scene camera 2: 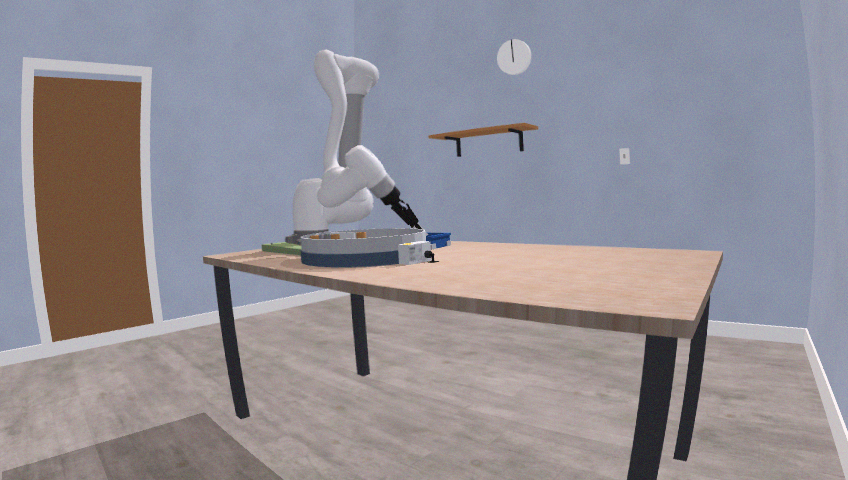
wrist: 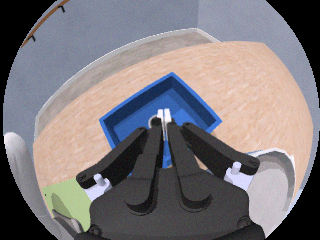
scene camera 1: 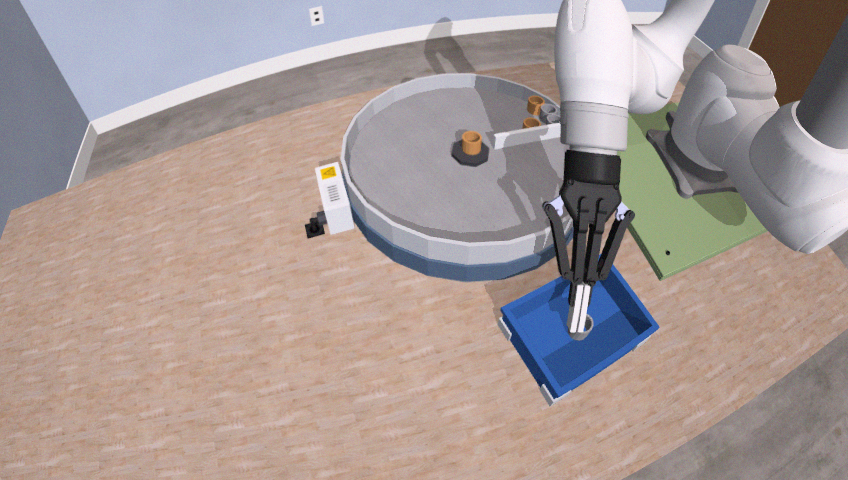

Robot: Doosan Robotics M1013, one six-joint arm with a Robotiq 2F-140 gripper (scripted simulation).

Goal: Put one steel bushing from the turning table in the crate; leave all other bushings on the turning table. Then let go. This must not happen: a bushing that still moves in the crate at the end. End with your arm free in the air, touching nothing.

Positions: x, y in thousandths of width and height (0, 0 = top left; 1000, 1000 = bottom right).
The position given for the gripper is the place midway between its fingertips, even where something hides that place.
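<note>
Gripper (scene camera 1: 677, 684) visible, also in the wrist view (wrist: 514, 485). Present as well: a blue crate (scene camera 1: 731, 659), which the wrist view (wrist: 533, 385) shows too, and a round grey turning table (wrist: 848, 752).
</note>
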